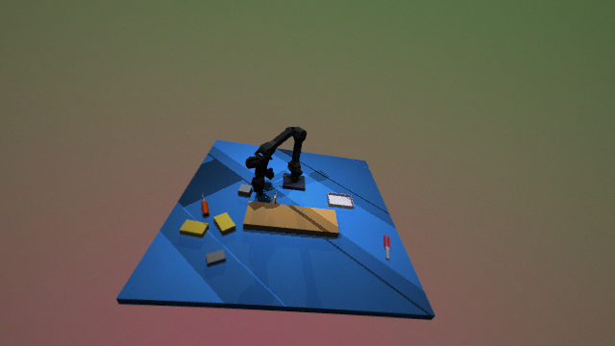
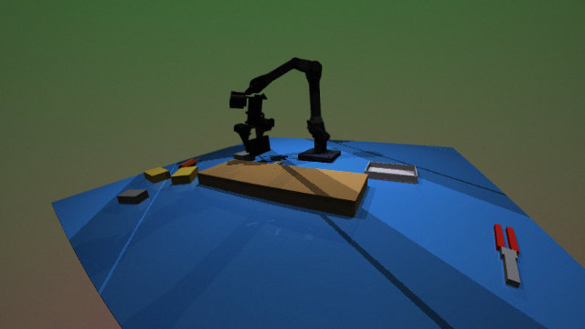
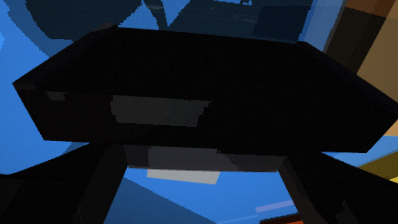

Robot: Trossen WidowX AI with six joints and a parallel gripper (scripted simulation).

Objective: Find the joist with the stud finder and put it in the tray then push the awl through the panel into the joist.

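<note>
Now: gripper tip 10 mm past the stud finder and 10 mm to the right of it. From my gripper tip the other things lie so: grey block: 20 mm behind, 60 mm to the right, 60 mm below; then grey tray: 50 mm ahead, 560 mm to the left, 60 mm below.
</note>
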